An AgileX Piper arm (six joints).
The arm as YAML. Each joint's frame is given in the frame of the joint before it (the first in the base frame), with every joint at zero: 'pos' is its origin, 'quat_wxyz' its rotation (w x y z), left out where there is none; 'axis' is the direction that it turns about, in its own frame. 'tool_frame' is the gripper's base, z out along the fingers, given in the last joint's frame.
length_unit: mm
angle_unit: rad
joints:
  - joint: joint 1
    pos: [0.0, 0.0, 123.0]
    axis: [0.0, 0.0, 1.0]
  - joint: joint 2
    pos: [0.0, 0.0, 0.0]
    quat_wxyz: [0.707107, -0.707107, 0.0, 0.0]
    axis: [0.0, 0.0, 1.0]
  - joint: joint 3
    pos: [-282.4, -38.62, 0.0]
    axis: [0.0, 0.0, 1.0]
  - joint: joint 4
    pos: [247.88, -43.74, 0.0]
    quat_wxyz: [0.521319, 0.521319, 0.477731, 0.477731]
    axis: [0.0, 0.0, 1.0]
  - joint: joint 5
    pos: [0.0, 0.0, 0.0]
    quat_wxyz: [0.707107, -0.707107, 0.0, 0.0]
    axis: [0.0, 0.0, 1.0]
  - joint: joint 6
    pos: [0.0, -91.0, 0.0]
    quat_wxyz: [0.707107, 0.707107, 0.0, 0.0]
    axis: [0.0, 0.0, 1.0]
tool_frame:
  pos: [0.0, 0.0, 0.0]
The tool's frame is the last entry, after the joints.
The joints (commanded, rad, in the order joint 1, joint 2, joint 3, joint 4, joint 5, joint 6), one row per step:
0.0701 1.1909 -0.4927 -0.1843 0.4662 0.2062
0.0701 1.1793 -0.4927 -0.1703 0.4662 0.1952
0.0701 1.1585 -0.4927 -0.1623 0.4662 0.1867
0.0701 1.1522 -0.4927 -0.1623 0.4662 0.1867
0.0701 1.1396 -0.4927 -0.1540 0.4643 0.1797
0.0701 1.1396 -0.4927 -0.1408 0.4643 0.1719
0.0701 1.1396 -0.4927 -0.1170 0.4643 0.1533
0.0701 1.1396 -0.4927 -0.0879 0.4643 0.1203
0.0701 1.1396 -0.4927 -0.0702 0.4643 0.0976
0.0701 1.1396 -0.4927 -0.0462 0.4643 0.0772
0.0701 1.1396 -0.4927 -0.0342 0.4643 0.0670
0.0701 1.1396 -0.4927 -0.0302 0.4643 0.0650
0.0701 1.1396 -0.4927 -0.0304 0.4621 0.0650
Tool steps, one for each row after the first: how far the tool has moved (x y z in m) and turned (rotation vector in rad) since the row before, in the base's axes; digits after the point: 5 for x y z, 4 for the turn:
-0.00093 0.00050 0.00215 0.0069 -0.0103 0.0016
-0.00161 0.00021 0.00393 0.0038 -0.0199 0.0029
-0.00049 -0.00003 0.00120 0.0004 -0.0063 0.0000
-0.00091 0.00030 0.00243 0.0045 -0.0137 0.0018
-0.00008 0.00053 -0.00007 0.0071 0.0010 -0.0004
-0.00013 0.00095 -0.00011 0.0104 0.0018 0.0032
-0.00015 0.00117 -0.00010 0.0073 0.0020 0.0127
-0.00008 0.00072 -0.00005 0.0031 0.0010 0.0100
-0.00010 0.00097 -0.00005 0.0097 0.0012 0.0047
-0.00004 0.00049 -0.00002 0.0048 0.0005 0.0023
-0.00001 0.00016 0.00000 0.0023 0.0002 -0.0004
0.00017 0.00001 0.00010 0.0000 -0.0022 0.0002

